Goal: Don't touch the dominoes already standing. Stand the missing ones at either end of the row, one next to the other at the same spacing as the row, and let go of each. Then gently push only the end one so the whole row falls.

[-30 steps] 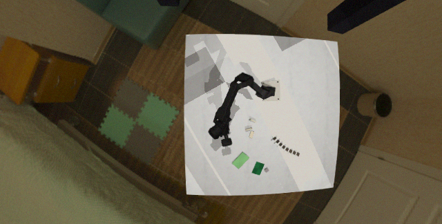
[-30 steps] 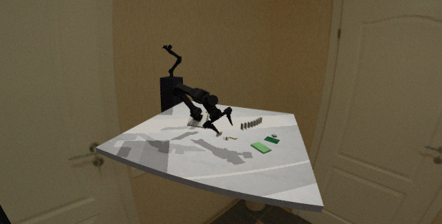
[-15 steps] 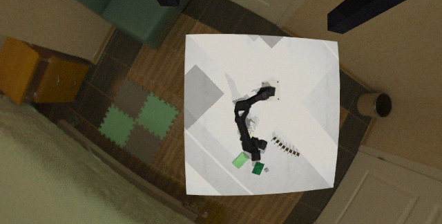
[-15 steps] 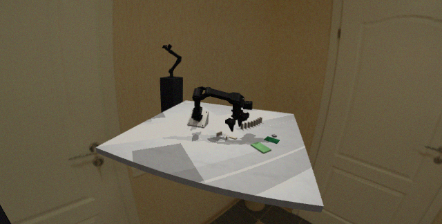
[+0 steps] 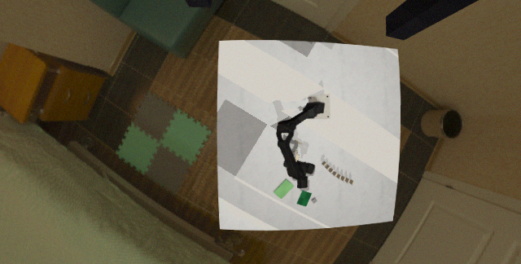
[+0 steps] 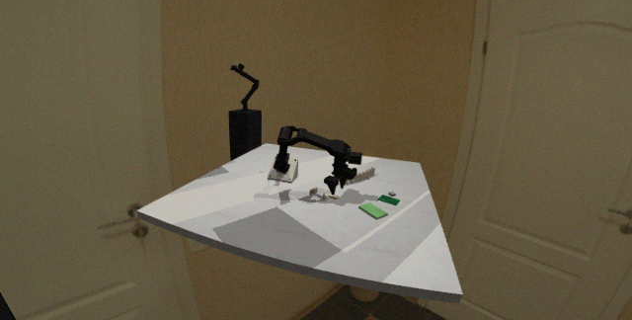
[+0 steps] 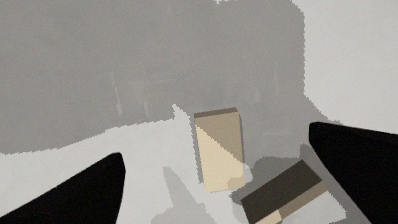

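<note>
My gripper tip is 19 cm short of the light green flat pad, 6 cm to the left of it and 3 cm above it. The rest, counted from my gripper tip: metal piece (26 cm ahead, 16 cm to the left, 3 cm below); then dark green pad (25 cm ahead, 9 cm to the left, 4 cm below).
</note>
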